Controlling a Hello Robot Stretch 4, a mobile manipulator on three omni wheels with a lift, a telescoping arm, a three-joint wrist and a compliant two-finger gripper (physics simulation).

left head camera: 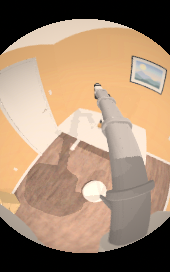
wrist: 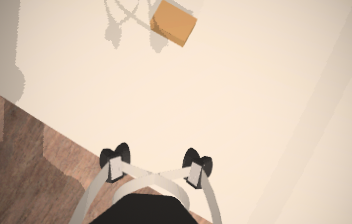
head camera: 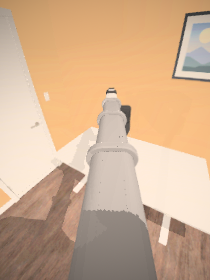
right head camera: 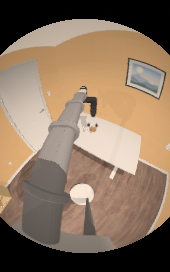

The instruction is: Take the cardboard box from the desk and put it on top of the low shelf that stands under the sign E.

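Pixels of known places: gripper, fingertip midpoint: point(wrist: 157, 158) point(right head camera: 91, 126); robot's base, link origin: point(left head camera: 93, 190) point(right head camera: 81, 193).
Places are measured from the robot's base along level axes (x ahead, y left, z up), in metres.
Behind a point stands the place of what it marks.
Observation:
The small orange-brown cardboard box point(wrist: 175, 22) @(x 0.964, y -0.106, z 0.743 m) point(right head camera: 93, 129) @(x 0.937, y -0.118, z 0.732 m) lies on the white desk point(wrist: 250, 100) @(x 0.801, y -0.309, z 0.693 m) point(right head camera: 127, 150) @(x 0.596, y -0.622, z 0.693 m) point(head camera: 175, 175) @(x 0.712, y -0.583, z 0.693 m). In the wrist view it is near the top edge, beyond the fingertips and slightly right of their middle. My gripper point(wrist: 157, 158) @(x 0.713, y -0.087, z 0.986 m) point(right head camera: 92, 124) @(x 0.713, y -0.087, z 0.986 m) is open and empty, with its two dark fingertips wide apart above the desk's front edge in the wrist view. It is apart from the box. In the head camera view the arm hides the box and the fingers. The low shelf and the sign E do not show in these views.
A white door point(head camera: 25, 110) @(x 1.315, y 1.061, z 1.113 m) point(left head camera: 30, 100) @(x 1.192, y 1.128, z 1.245 m) stands left of the desk. A framed picture point(head camera: 195, 47) @(x 1.130, y -0.646, z 1.655 m) point(right head camera: 145, 78) @(x 1.055, y -0.781, z 1.625 m) hangs on the orange wall behind. A round white disc point(left head camera: 94, 191) @(x -0.006, y -0.001, z 0.187 m) point(right head camera: 81, 194) @(x -0.011, y -0.004, z 0.187 m) is low in front of the desk. A light wooden piece point(right head camera: 4, 197) @(x -1.022, y 2.057, z 0.050 m) shows at the left edge.

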